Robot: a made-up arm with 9 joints. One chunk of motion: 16 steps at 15 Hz.
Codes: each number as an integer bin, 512 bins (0 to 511) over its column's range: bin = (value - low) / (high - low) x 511, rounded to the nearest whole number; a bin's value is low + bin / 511 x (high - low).
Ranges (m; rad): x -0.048..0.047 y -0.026..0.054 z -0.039..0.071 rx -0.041..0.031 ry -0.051..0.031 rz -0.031..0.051
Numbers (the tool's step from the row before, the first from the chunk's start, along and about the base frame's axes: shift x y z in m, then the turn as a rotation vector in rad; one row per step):
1: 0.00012 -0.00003 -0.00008 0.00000 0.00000 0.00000
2: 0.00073 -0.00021 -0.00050 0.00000 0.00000 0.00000
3: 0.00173 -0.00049 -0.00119 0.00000 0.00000 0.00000
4: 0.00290 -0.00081 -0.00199 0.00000 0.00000 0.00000
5: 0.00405 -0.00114 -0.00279 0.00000 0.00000 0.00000
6: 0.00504 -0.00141 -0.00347 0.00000 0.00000 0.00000
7: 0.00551 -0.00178 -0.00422 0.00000 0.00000 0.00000
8: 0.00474 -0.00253 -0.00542 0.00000 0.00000 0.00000
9: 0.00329 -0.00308 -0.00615 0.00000 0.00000 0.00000
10: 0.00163 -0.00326 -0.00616 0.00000 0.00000 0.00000
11: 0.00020 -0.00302 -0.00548 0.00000 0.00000 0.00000
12: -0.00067 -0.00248 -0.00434 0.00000 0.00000 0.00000
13: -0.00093 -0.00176 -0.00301 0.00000 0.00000 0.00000
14: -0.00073 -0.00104 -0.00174 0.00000 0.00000 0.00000
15: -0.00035 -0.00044 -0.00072 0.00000 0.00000 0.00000
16: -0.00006 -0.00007 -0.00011 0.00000 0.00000 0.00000
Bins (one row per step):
1: 259 166 181 291 318 193
2: 262 165 179 291 318 193
3: 267 163 176 291 318 193
4: 274 161 172 291 318 193
5: 280 159 168 291 318 193
6: 285 157 165 291 318 193
7: 288 155 162 291 318 193
8: 284 150 156 291 318 193
9: 276 146 153 291 318 193
10: 267 145 153 291 318 193
11: 259 147 156 291 318 193
12: 255 150 161 291 318 193
13: 253 155 167 291 318 193
14: 254 159 173 291 318 193
15: 256 163 178 291 318 193
16: 258 166 181 291 318 193

